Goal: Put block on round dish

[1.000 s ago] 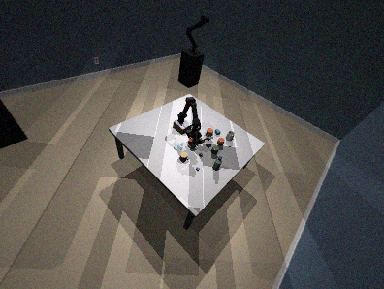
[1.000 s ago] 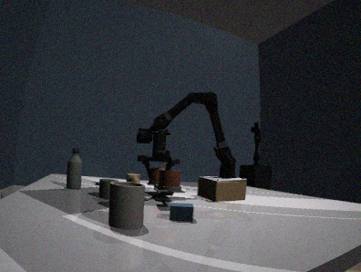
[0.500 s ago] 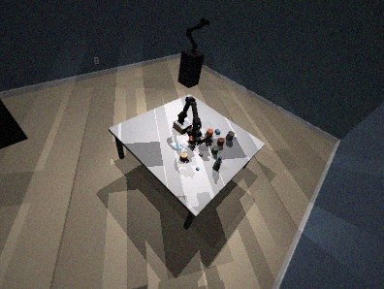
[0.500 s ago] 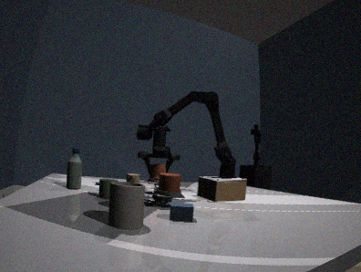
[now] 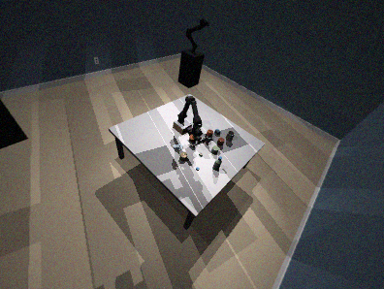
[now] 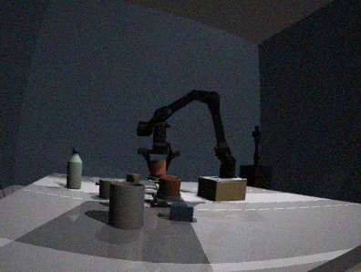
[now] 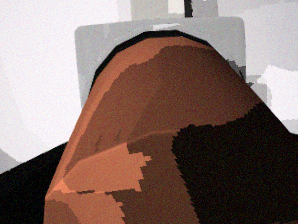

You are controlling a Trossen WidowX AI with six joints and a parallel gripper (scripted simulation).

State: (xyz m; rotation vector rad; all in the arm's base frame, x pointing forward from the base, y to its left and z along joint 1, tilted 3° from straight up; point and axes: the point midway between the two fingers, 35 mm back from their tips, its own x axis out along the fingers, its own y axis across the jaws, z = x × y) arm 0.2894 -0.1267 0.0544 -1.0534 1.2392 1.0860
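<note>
Right now the grey block is 1 cm to the left of my gripper tip and 2 cm below it. From my gripper tip the other things lie so: balance 2 cm ahead, 13 cm to the left, 6 cm below; round pale blue dish 8 cm behind, 12 cm to the right, 10 cm below; orange-brown cup 2 cm to the right, 1 cm above.
</note>
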